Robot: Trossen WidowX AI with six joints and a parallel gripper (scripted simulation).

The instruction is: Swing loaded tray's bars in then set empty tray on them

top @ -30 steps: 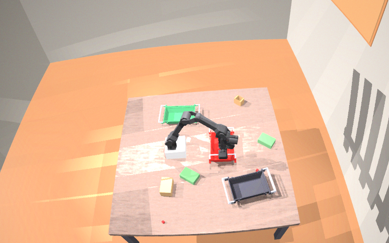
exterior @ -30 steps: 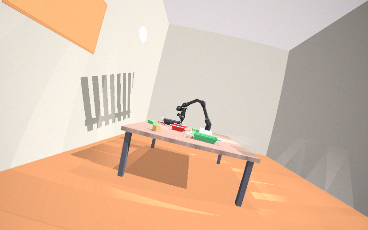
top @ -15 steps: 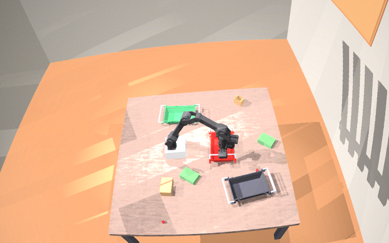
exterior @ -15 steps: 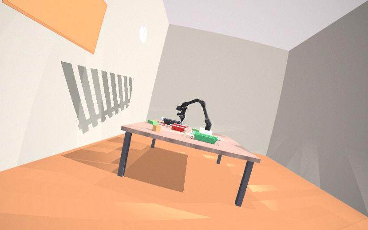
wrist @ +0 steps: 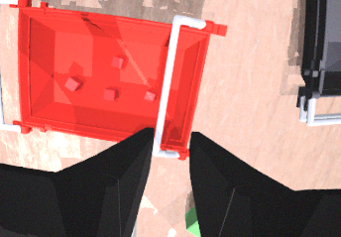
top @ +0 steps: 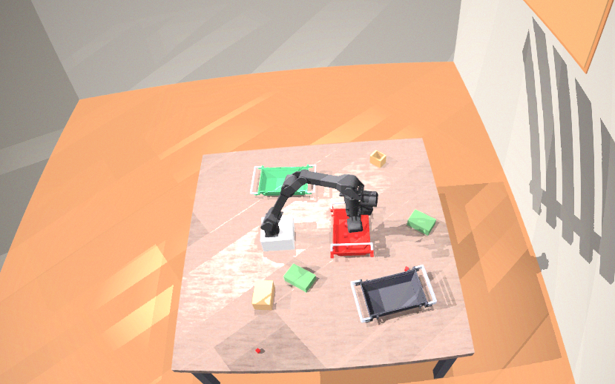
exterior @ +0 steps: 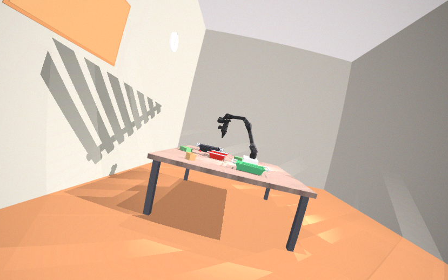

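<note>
My gripper tip is 42 cm to the right of the green tray, 35 cm past it and 18 cm above it. From my gripper tip the other things lie so: small tan box 57 cm to the left, 21 cm below, 16 cm ahead; red cube 49 cm to the right, 42 cm behind, 22 cm below.
</note>
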